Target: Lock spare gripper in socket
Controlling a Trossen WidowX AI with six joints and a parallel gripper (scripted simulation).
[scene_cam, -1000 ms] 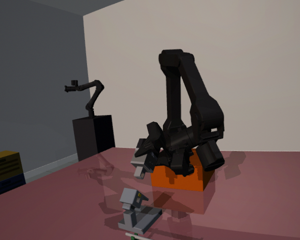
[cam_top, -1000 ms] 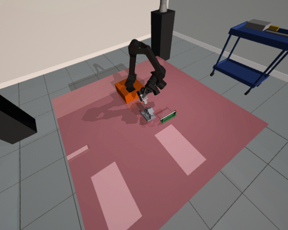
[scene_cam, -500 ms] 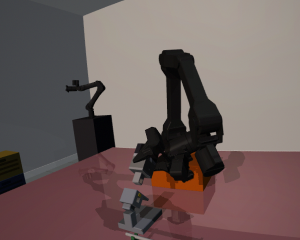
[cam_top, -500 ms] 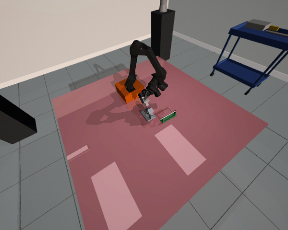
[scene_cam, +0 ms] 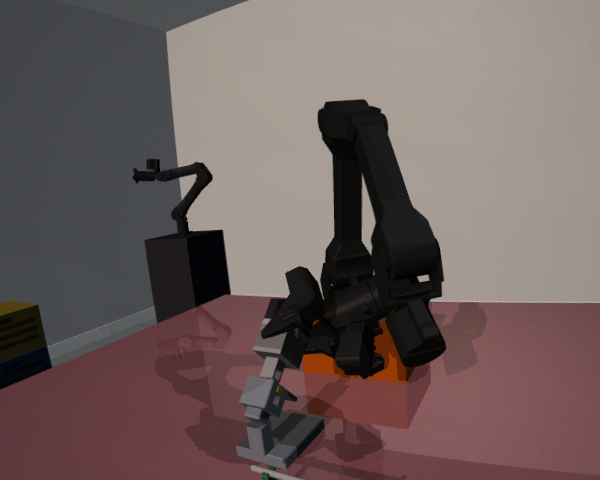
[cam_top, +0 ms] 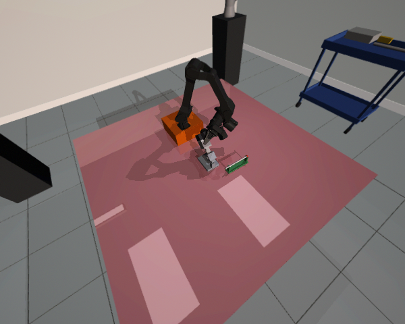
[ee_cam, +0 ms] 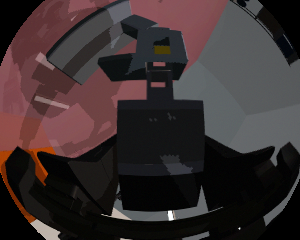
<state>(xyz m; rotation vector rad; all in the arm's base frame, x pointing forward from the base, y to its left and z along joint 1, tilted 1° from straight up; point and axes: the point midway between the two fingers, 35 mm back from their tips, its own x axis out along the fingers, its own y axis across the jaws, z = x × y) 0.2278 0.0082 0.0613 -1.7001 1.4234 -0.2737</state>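
Now: the green tray 150 mm ahead of my gripper tip, 130 mm to the left of it and 110 mm below it. From my gripper tip the other things lie so: grey mount 80 mm below, 50 mm ahead, 10 mm to the left; then spare gripper 10 mm to the left.
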